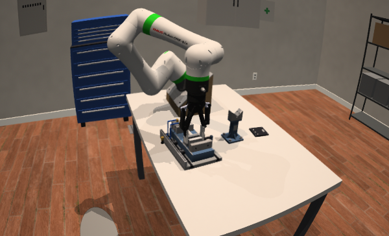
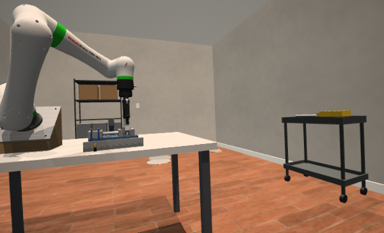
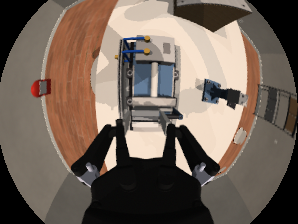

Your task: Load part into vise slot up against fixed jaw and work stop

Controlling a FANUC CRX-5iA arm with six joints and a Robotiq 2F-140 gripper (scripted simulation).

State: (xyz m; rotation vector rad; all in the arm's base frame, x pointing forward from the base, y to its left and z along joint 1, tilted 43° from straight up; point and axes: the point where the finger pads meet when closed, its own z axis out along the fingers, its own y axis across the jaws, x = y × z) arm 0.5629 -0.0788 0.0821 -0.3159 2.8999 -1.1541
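My hand is 2 cm above the part. Round my hand: dark infeed plate: 14 cm behind, 43 cm to the left, 12 cm below.
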